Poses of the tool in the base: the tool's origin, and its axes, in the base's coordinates. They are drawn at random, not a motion.
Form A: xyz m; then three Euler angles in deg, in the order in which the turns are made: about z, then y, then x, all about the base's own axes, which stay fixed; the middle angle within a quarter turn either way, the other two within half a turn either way.
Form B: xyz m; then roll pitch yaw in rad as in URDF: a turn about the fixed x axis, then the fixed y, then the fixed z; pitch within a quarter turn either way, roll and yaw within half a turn. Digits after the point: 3 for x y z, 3 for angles.
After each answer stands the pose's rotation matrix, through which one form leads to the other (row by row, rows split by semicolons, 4 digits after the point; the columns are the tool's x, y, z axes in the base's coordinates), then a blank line. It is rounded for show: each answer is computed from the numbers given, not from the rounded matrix.
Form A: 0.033 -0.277 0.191 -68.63 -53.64 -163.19
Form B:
0.033 -0.277 0.191 -2.174 0.012 1.353
0.2160 0.5521 -0.8053; 0.9763 -0.1319 0.1715; -0.0116 -0.8233 -0.5675

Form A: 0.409 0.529 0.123 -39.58 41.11 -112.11
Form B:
0.409 0.529 0.123 -2.042 -0.896 -0.377
0.5807 0.4801 0.6575; -0.2297 -0.6782 0.6980; 0.7810 -0.5564 -0.2836

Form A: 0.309 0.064 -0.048 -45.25 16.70 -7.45
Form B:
0.309 0.064 -0.048 -0.300 0.109 -0.825
0.6743 0.6802 0.2874; -0.7304 0.6716 0.1242; -0.1085 -0.2936 0.9497

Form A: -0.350 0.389 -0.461 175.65 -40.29 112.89
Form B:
-0.350 0.389 -0.461 -1.889 -0.326 2.503
-0.7606 -0.0579 -0.6467; 0.5645 0.4330 -0.7027; 0.3207 -0.8995 -0.2967

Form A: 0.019 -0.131 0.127 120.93 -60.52 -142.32
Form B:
0.019 -0.131 0.127 1.977 0.171 -1.830
-0.2529 -0.4221 -0.8705; -0.9524 -0.0497 0.3008; -0.1702 0.9052 -0.3895

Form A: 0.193 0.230 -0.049 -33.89 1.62 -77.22
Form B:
0.193 0.230 -0.049 -1.305 -0.569 -0.174
0.8298 0.5574 0.0283; -0.1462 0.1683 0.9748; 0.5386 -0.8130 0.2211

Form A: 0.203 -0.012 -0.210 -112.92 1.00 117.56
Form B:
0.203 -0.012 -0.210 -2.511 0.961 2.318
-0.3894 0.9209 0.0175; 0.4201 0.1944 -0.8864; -0.8197 -0.3378 -0.4626

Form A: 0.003 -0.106 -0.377 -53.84 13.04 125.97
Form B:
0.003 -0.106 -0.377 2.346 0.613 0.792
0.5748 0.7866 0.2256; 0.5820 -0.1991 -0.7885; -0.5752 0.5845 -0.5722

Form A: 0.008 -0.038 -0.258 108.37 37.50 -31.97
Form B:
0.008 -0.038 -0.258 0.773 0.347 1.840
-0.2500 -0.7529 0.6088; 0.9067 0.0385 0.4201; -0.3397 0.6570 0.6730

